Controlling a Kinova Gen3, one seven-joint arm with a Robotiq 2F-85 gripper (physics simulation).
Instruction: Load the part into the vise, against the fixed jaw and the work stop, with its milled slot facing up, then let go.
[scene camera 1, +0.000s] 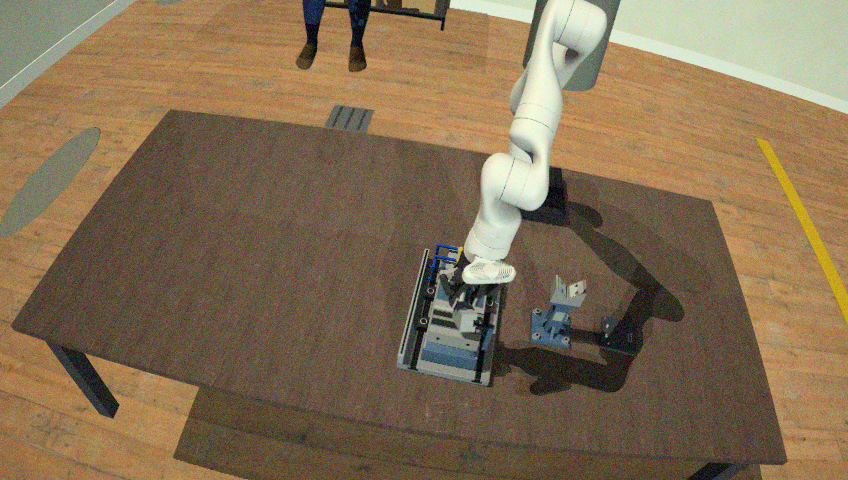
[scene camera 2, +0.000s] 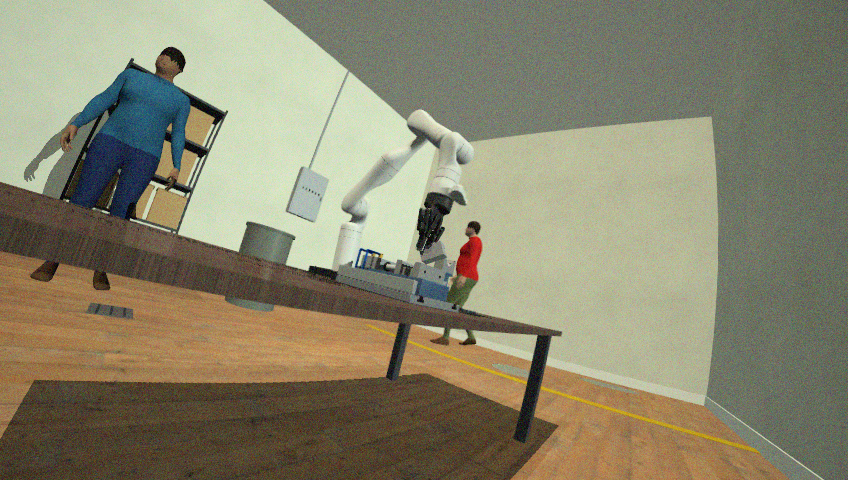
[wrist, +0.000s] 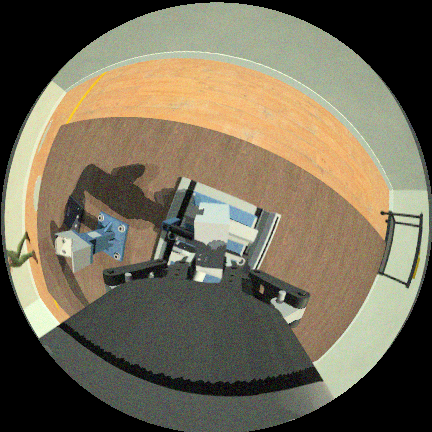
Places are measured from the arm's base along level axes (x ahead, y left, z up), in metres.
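Where they show: gripper, between the fingertips: (scene camera 1: 461, 304) (scene camera 2: 421, 252) (wrist: 209, 262).
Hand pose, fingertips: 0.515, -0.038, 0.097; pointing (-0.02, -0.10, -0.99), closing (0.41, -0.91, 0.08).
Observation:
Each offset is from my fingertips to the centre of the thing, as dx, dy, dz. "pt": to the spot under its first point. Level surfaces: height alone.
My gripper (scene camera 1: 467, 302) (scene camera 2: 423, 246) (wrist: 209, 262) is shut on the grey part @[+0.029, +0.014, +0.005] (scene camera 1: 468, 321) (scene camera 2: 432, 253) (wrist: 212, 220), low over the vise @[-0.055, -0.013, -0.080] (scene camera 1: 449, 371) (scene camera 2: 380, 283) (wrist: 182, 189). In scene camera 2's view the part is tilted, with its lower end near jaw-top height. The fixed jaw (scene camera 1: 445, 340) (scene camera 2: 429, 272) (wrist: 245, 233) stands at the front end, close to the part. A stop with a dark rod @[+0.007, +0.047, -0.040] (wrist: 172, 225) is beside the part in the wrist view. I cannot tell whether the part touches jaw or stop. Its milled slot cannot be made out.
A blue stand (scene camera 1: 550, 328) (wrist: 116, 235) with an angled grey top stands on the table @[dz -0.130] (scene camera 1: 267, 237) beside the vise, with a dark plate @[-0.152, +0.368, -0.126] (scene camera 1: 620, 336) (wrist: 74, 212) beyond it. A blue handle @[pt -0.158, -0.075, -0.020] (scene camera 1: 446, 246) (scene camera 2: 365, 255) rises at the vise's back end.

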